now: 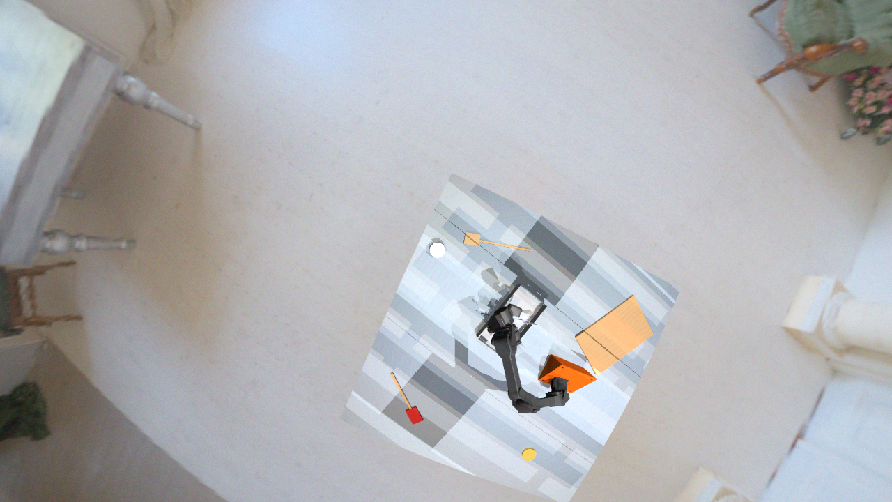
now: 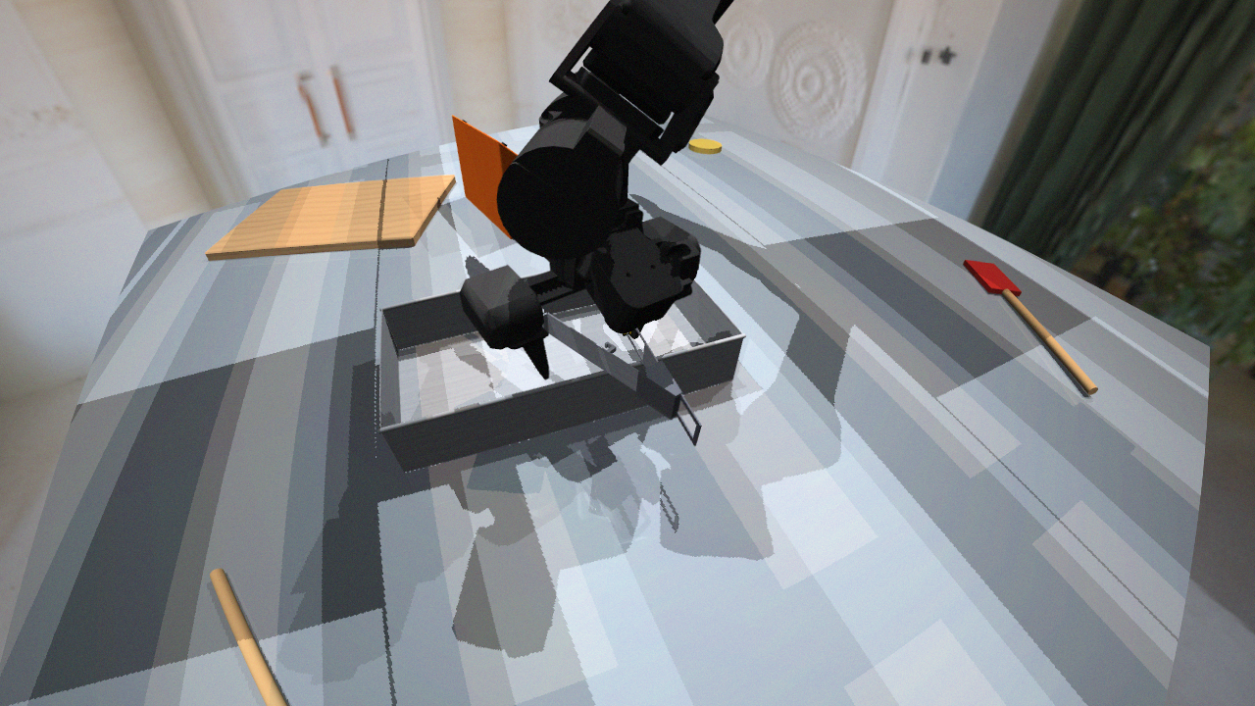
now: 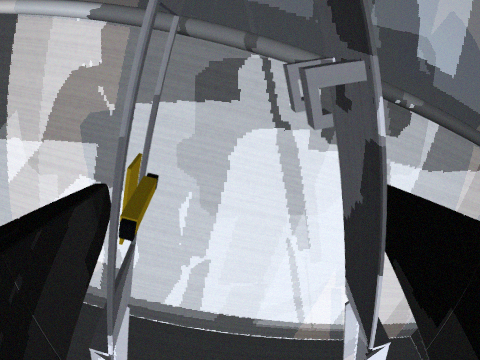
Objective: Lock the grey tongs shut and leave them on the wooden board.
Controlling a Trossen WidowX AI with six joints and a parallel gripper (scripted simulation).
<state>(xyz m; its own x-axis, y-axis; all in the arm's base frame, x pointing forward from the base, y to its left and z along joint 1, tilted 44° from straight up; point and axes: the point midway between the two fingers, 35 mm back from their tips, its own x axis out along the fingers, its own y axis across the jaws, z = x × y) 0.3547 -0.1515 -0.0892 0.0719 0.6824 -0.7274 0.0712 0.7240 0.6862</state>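
Now: gripper tip 4 cm past the grey roasting tin, 1 cm to the left of it and 1 cm above it. Round my gripper tip: wooden board (57 cm behind, 11 cm to the right, 2 cm below); then white disc (38 cm ahead, 19 cm to the right, 1 cm below); then red spatula (26 cm ahead, 53 cm to the left, 3 cm below).
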